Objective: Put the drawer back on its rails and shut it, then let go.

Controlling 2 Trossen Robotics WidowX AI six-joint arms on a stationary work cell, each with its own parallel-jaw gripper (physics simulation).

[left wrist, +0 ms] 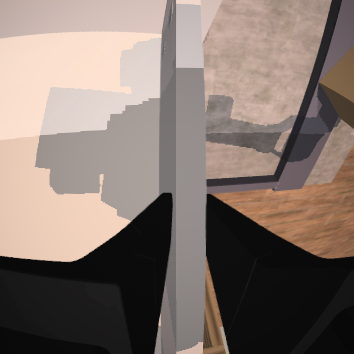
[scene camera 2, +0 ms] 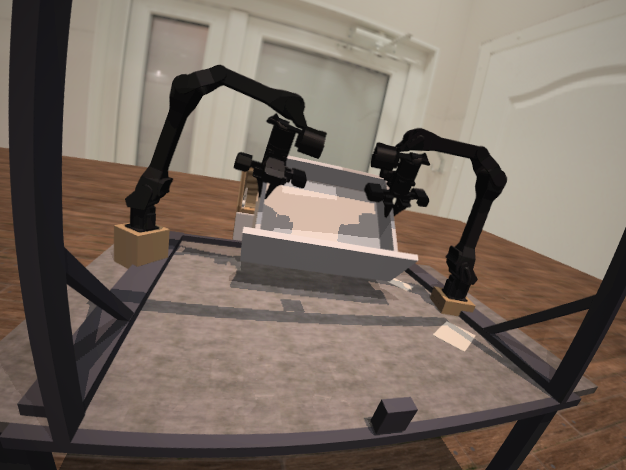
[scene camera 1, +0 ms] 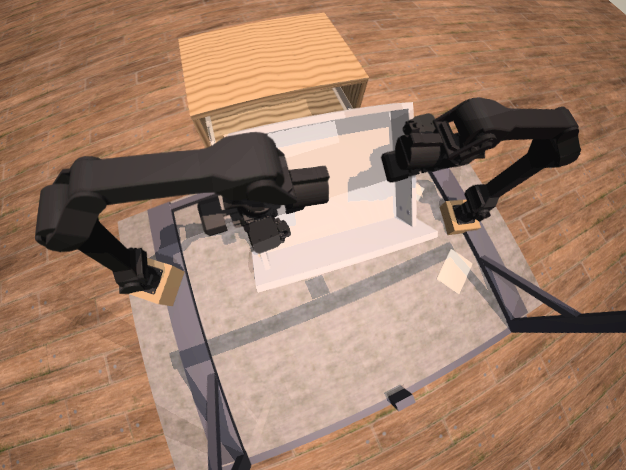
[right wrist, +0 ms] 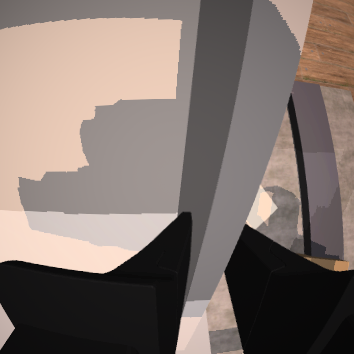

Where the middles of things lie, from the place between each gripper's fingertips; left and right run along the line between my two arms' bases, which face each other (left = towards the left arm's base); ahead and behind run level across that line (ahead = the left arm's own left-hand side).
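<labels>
White drawer (scene camera 1: 366, 216): my left gripper 3 cm above it, 18 cm to the left of it, 2 cm short of it. Wooden cabinet (scene camera 1: 324, 101), from my left gripper: 16 cm below, 43 cm ahead, 11 cm to the right. Wooden cabinet top (scene camera 1: 226, 69), from my left gripper: 5 cm above, 43 cm ahead, 11 cm to the right. Tan arm base (scene camera 2: 130, 247), from my left gripper: 17 cm below, 30 cm to the left, 6 cm behind.
White drawer: my right hand 30 mm above it, 200 mm to the right of it, 30 mm past it. Wooden cabinet, from my right hand: 170 mm below, 380 mm ahead, 270 mm to the left. Wooden cabinet top, from my right hand: 50 mm above, 380 mm ahead, 270 mm to the left. Dark block (scene camera 2: 392, 415), from my right hand: 190 mm below, 550 mm behind, 120 mm to the left.
</labels>
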